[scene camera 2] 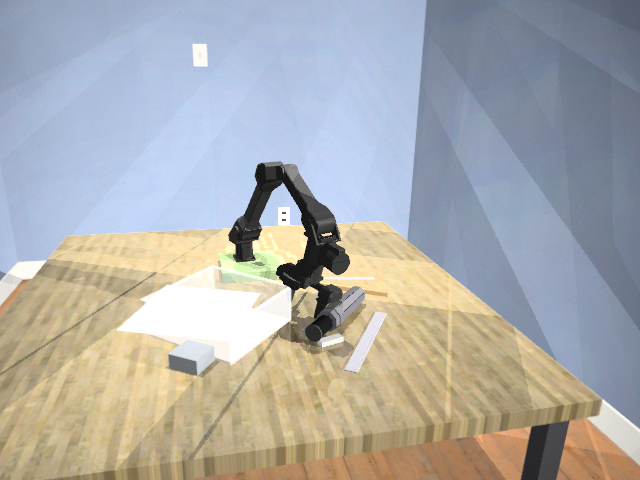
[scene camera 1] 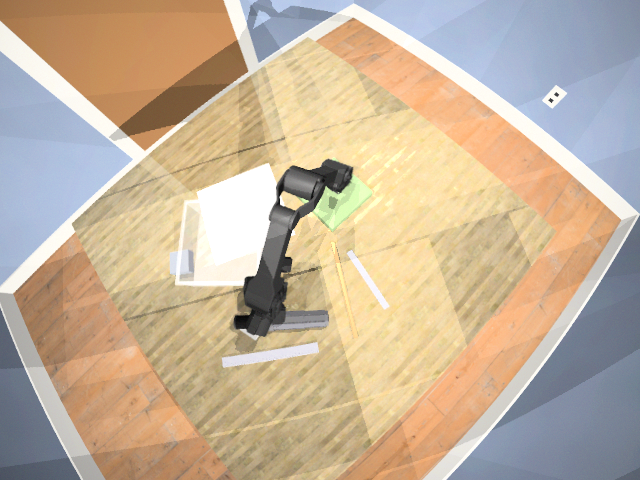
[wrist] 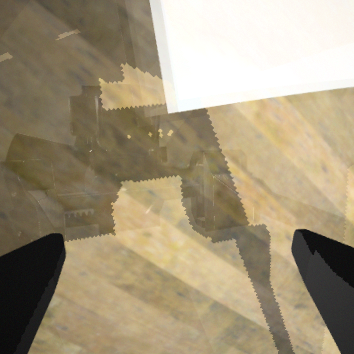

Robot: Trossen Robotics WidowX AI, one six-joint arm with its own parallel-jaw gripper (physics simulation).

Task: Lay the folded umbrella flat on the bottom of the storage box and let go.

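Frame: origin at the arm's base, x ahead, y left, z up, level; centimetres.
Seen in the pictures: gripper, fingertip midpoint: (scene camera 2: 302, 310) (wrist: 179, 243); arm's base, origin of the base link: (scene camera 2: 244, 258) (scene camera 1: 337, 182).
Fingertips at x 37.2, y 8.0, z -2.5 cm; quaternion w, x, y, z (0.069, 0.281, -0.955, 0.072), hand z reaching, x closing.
Note:
Offsets run from my fingertips to a thing's top centre. "pt": to the spot under its first point.
The folded umbrella {dz +5.1, dx +7.3, dy +7.3 cm} (scene camera 1: 302, 320) (scene camera 2: 349, 303), grey with a black handle, lies outside the storage box, beside its near right side in scene camera 2. The clear, whitish storage box {dz +8.9, dx +1.4, dy -21.9 cm} (scene camera 1: 206, 283) (scene camera 2: 281, 304) (wrist: 171, 90) has a white sheet {pt dz -0.4, dx -5.0, dy -27.3 cm} (scene camera 1: 232, 222) (scene camera 2: 196, 312) over much of it, hiding most of its bottom. My gripper (scene camera 2: 305, 308) (wrist: 179, 243) is open and empty, low between the box and the umbrella. The arm hides its fingers in scene camera 1. The umbrella does not show in the wrist view, where a box corner is at the top right.
A small white block {dz +0.4, dx +16.7, dy +1.7 cm} (scene camera 1: 249, 335) (scene camera 2: 330, 341) is by the umbrella's handle. Pale strips {dz -0.6, dx +18.1, dy +11.0 cm} (scene camera 1: 270, 354) (scene camera 2: 366, 341) and a yellow stick {dz +0.4, dx -12.0, dy +15.3 cm} (scene camera 1: 343, 289) (scene camera 2: 372, 291) lie nearby. A grey block {dz +2.8, dx +16.2, dy -30.6 cm} (scene camera 1: 180, 262) (scene camera 2: 191, 356) is beside the box. The green base (scene camera 1: 356, 196) (scene camera 2: 227, 271) is under the arm.

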